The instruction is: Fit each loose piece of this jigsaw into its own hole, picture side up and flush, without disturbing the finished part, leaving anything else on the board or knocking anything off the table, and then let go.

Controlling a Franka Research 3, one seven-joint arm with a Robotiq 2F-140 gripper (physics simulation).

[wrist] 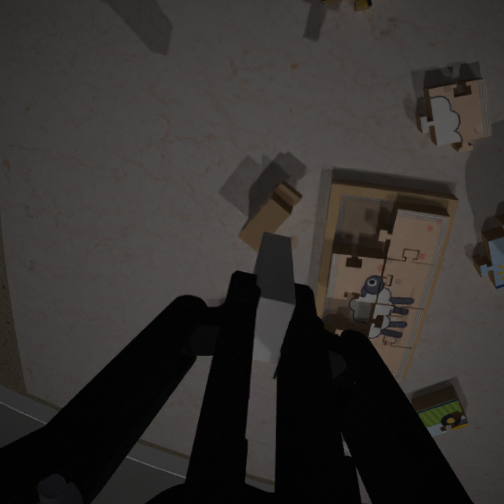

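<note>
The jigsaw board [327, 250] lies to the right of centre in the wrist view. Its lower part holds fitted pieces with a sheep picture [377, 305], and its upper left corner shows a dark empty hole [357, 220]. Loose pieces lie around it: a plain brown one [270, 215] just left of the board, one with a white cloud [452, 117] at the upper right, a blue one [495, 260] at the right edge, and a green one [442, 412] at the lower right. My gripper [272, 265] hangs high above the table, left of the board, with its fingers shut and nothing seen between them.
Another small piece [362, 4] shows at the top edge, partly cut off. The table's edge [100, 425] runs across the lower left, with dark floor beyond it. A rounded shadow falls on the table at the right edge.
</note>
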